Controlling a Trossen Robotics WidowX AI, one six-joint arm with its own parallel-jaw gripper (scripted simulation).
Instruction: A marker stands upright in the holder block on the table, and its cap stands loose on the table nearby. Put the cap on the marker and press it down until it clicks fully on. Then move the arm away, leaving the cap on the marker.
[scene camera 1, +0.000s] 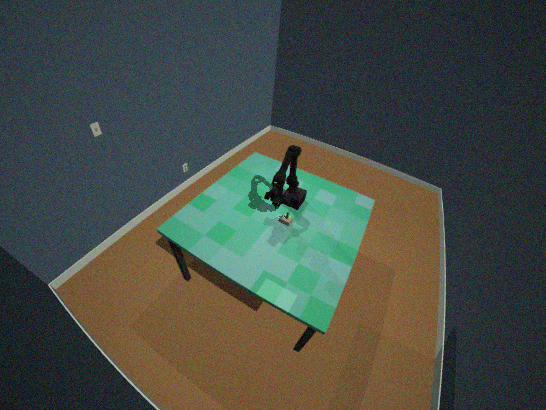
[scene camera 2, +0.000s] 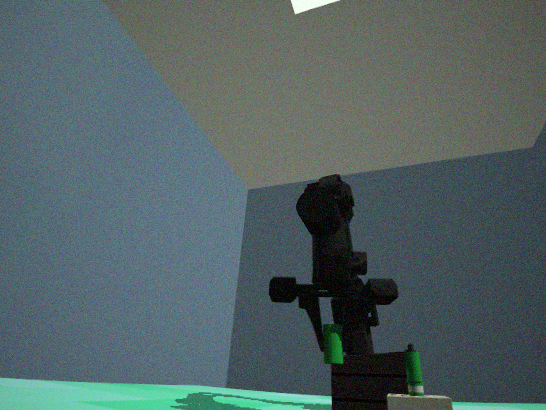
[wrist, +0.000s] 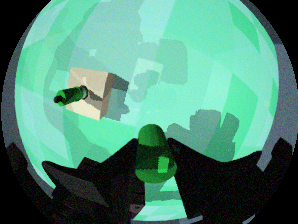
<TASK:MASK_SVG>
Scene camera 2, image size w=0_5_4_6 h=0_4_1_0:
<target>my gripper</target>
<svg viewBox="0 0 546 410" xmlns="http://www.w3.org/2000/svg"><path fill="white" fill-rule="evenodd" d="M320 243L312 249L313 284L296 285L296 278L273 277L269 284L269 295L272 302L292 303L296 296L298 296L299 308L306 309L321 352L324 352L324 338L319 311L319 297L345 298L342 330L342 351L345 352L351 327L354 324L358 310L363 309L367 303L369 305L390 305L398 297L398 285L392 279L369 278L366 285L352 285L353 274L367 274L367 254L365 252L353 252L351 257L348 257L348 247L346 245L336 242Z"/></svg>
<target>green cap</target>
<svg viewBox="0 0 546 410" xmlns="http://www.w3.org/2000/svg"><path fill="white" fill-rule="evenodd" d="M323 324L324 363L343 364L342 325Z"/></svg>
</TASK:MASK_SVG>
